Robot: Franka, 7 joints.
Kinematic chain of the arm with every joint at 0, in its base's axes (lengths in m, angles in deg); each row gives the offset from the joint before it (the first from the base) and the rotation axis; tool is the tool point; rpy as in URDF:
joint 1: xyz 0 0 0.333 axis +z
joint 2: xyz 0 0 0 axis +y
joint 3: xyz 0 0 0.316 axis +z
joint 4: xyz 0.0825 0 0 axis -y
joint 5: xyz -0.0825 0 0.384 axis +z
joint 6: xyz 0 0 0 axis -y
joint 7: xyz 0.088 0 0 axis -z
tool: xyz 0 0 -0.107 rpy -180 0 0
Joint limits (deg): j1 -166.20..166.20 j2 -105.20..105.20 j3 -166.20..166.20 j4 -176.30..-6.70 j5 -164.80..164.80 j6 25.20..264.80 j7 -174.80..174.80
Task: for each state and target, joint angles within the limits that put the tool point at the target. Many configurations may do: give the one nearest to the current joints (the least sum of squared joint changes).
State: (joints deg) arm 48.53 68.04 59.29 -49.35 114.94 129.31 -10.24
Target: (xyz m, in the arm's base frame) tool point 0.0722 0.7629 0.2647
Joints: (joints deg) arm 44.28 67.31 57.76 -78.10 113.32 131.27 -10.24
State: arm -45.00 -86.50 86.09 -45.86 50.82 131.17 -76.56
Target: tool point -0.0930 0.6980 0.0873
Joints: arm -33.50 -97.98 103.59 -73.98 48.18 112.01 -76.56
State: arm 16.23 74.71 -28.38 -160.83 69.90 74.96 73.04
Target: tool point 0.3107 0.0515 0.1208
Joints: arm 19.52 35.73 -28.45 -144.27 73.17 61.14 73.04
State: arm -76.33 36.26 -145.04 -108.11 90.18 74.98 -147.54
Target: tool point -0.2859 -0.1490 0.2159
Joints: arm -67.01 38.32 -95.07 -157.81 81.45 78.88 -147.54
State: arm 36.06 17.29 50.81 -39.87 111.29 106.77 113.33
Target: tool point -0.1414 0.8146 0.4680
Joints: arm 77.31 62.21 47.10 -47.46 113.98 121.02 113.33
